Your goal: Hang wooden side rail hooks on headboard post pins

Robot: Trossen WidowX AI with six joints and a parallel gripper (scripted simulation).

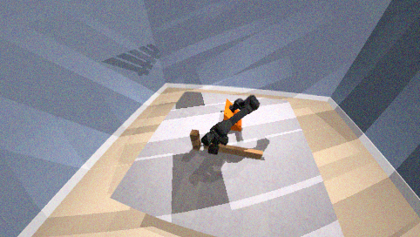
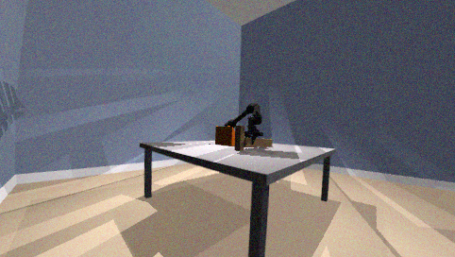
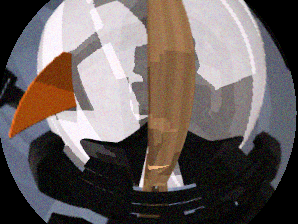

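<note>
My gripper tip is now 10 mm short of the wooden headboard post, 140 mm to the left of it and 40 mm below it.
</note>
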